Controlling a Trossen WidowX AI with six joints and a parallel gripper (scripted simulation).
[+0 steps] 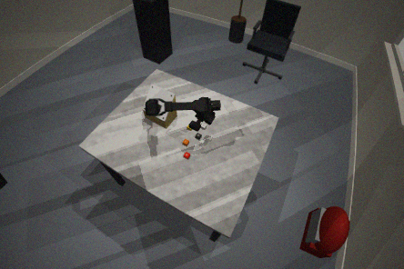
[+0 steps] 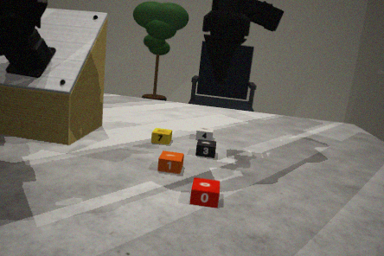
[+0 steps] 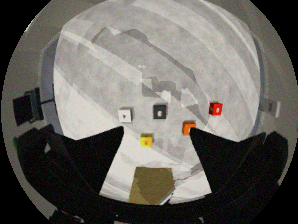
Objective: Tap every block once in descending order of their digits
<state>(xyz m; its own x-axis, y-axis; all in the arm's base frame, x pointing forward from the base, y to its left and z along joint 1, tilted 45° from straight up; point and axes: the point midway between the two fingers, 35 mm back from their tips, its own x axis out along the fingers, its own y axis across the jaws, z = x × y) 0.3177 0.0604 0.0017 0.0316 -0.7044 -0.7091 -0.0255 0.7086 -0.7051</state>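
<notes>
Right now my gripper tip is 10 cm past the yellow block, 2 cm to the right of it and 12 cm above it. The rest, counted from my gripper tip: black block: 1 cm behind, 1 cm to the right, 12 cm below; orange block: 5 cm behind, 9 cm to the right, 12 cm below; white block: 2 cm behind, 8 cm to the left, 12 cm below.
</notes>
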